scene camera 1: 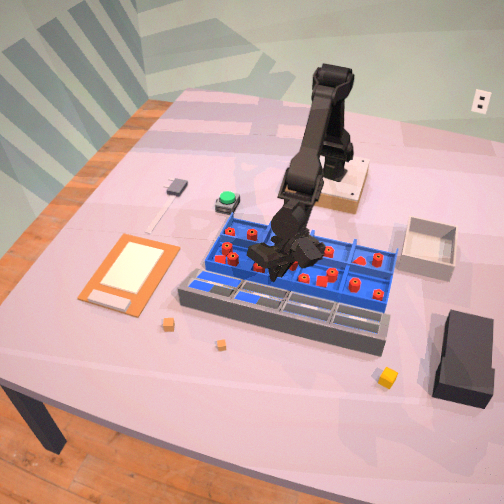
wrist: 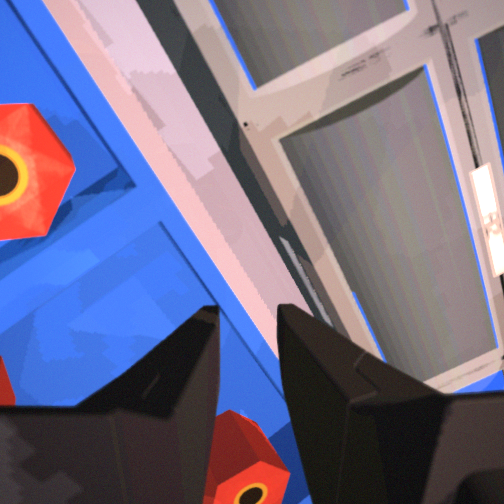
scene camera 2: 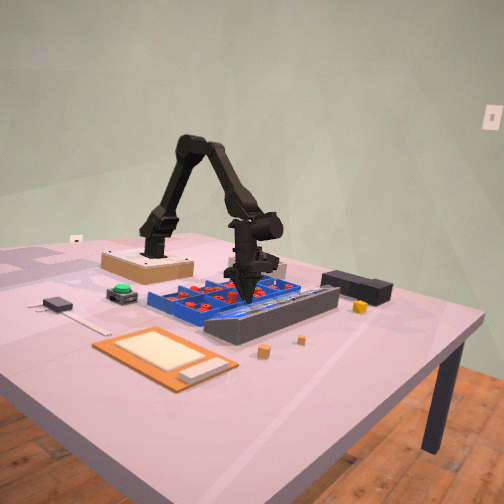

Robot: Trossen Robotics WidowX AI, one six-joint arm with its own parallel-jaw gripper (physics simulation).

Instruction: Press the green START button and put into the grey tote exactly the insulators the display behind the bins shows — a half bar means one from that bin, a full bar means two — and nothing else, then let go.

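Note:
My gripper is down inside the second blue bin from the left, near its front wall; it also shows in the second scene view. In the wrist view the two dark fingers stand a narrow gap apart with only blue bin floor between them. A red insulator lies just beneath the fingers and another sits at the left. The grey display runs along the front of the bins, with blue bars on its two left panels. The green START button is behind the bins. The grey tote stands at the right.
An orange pad with a white sheet lies left of the bins. A dark box sits at front right. Small orange cubes and a yellow cube lie in front of the display. A small grey tool is at back left.

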